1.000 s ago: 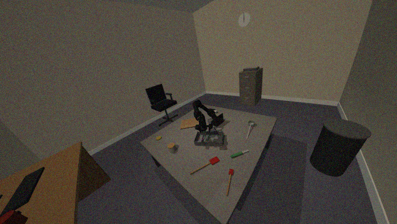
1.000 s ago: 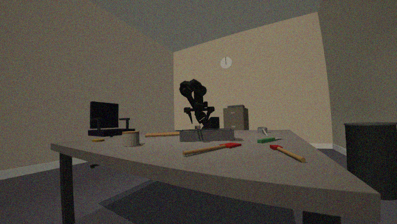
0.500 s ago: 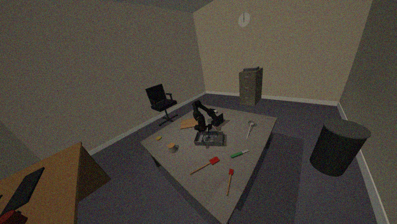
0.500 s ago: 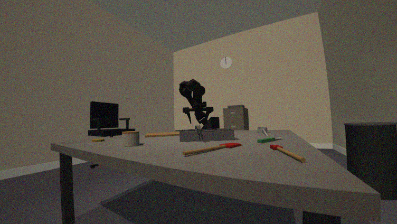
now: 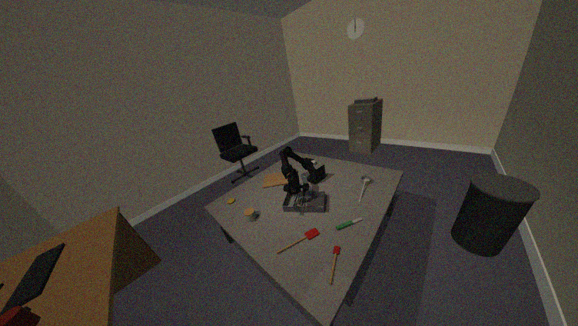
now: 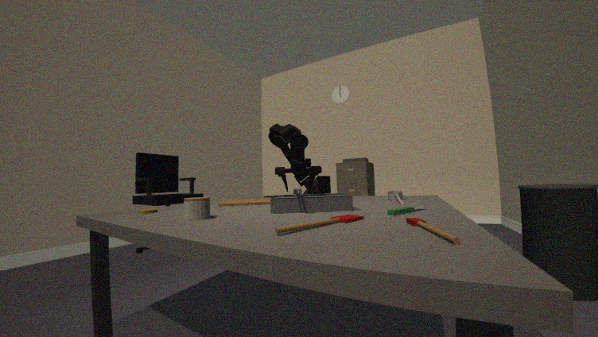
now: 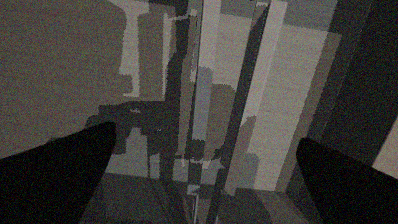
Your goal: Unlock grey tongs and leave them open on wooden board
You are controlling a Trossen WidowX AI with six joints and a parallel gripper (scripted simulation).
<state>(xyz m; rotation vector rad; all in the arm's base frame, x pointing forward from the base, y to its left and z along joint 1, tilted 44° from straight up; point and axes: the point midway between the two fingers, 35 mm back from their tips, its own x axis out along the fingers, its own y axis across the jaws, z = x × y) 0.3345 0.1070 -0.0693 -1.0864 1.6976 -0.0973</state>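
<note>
My gripper tip is 4 cm to the right of the roasting tin, 4 cm above it and 2 cm past it. Round my gripper tip: yellow disc (53 cm to the right, 36 cm ahead, 6 cm below); then wooden board (42 cm to the right, 15 cm behind, 7 cm below); then green-handled tool (40 cm to the left, 7 cm below, 6 cm behind).
</note>
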